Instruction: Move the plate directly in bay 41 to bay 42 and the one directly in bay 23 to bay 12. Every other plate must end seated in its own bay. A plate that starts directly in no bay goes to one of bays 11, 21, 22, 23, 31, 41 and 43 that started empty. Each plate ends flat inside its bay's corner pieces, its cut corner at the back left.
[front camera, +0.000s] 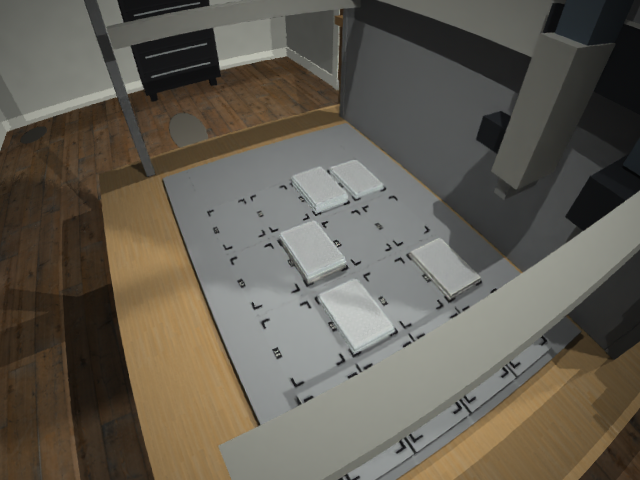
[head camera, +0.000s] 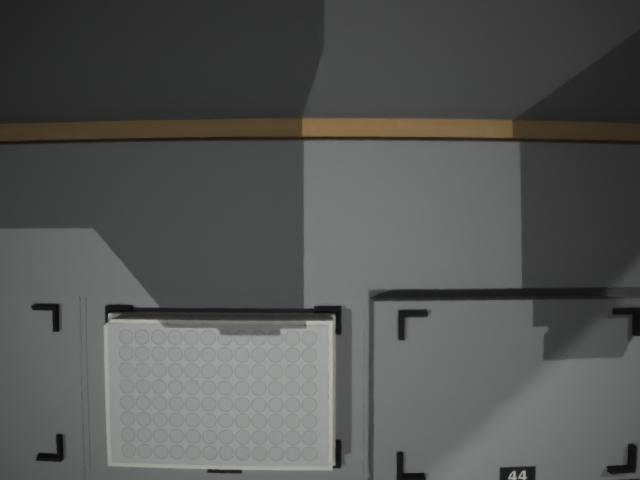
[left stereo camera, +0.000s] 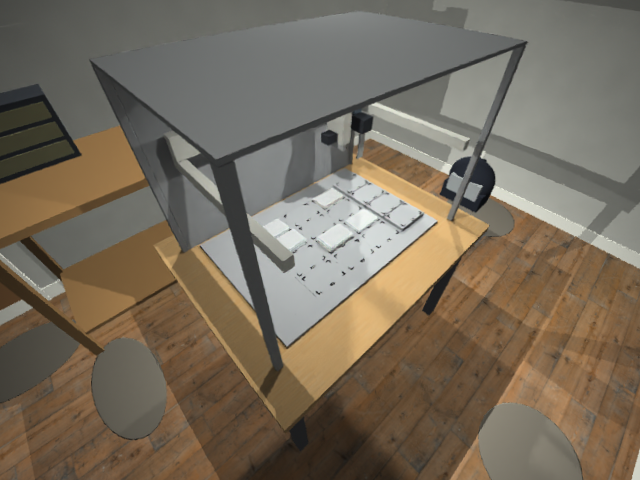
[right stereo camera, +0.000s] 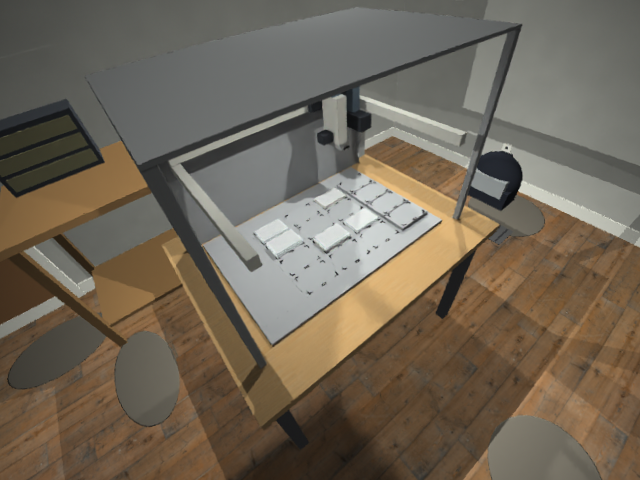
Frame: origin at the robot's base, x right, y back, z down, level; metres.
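Seen in the pictures: gripper, fingertip midpoint: (left stereo camera: 351, 153) (right stereo camera: 353, 152); robot's base, link origin: (front camera: 209, 212) (left stereo camera: 318, 293) (right stereo camera: 309, 293).
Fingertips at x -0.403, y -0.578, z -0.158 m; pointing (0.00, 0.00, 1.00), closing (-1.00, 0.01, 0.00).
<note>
Offsets run from my fingertips to a thing's top centre.
White plates stand in several bays. One plate {dx +0.039, dy +0.514, dz +0.144 m} (front camera: 356, 178) (left stereo camera: 272, 227) (right stereo camera: 271, 229) is in back-left bay 41. Before it, the white pile {dx +0.146, dy +0.514, dz +0.131 m} (front camera: 319, 187) in bay 31 looks thicker. The plate or pile {dx +0.253, dy +0.350, dz +0.131 m} (front camera: 312, 249) in bay 22 also looks thick. A plate {dx +0.253, dy +0.185, dz +0.144 m} (front camera: 356, 314) (left stereo camera: 361, 220) (right stereo camera: 361, 220) is in bay 23. The plate {dx +0.039, dy +0.185, dz +0.144 m} (front camera: 445, 266) (head camera: 217, 392) in bay 43 has another edge showing behind and right of its top. Bays 42 and 12 hold no plate. The gripper's jaws cannot be made out on the raised carriage, so their state is unclear.
A raised strip (head camera: 454, 387) (right stereo camera: 403, 209) carries the rightmost bays, including 44. A pale vertical column (front camera: 547, 113) (right stereo camera: 334, 121) and dark boxes hang high near the back right. A pale rail (front camera: 439, 361) crosses the front view. A grey wall (front camera: 413, 98) stands behind the deck.
</note>
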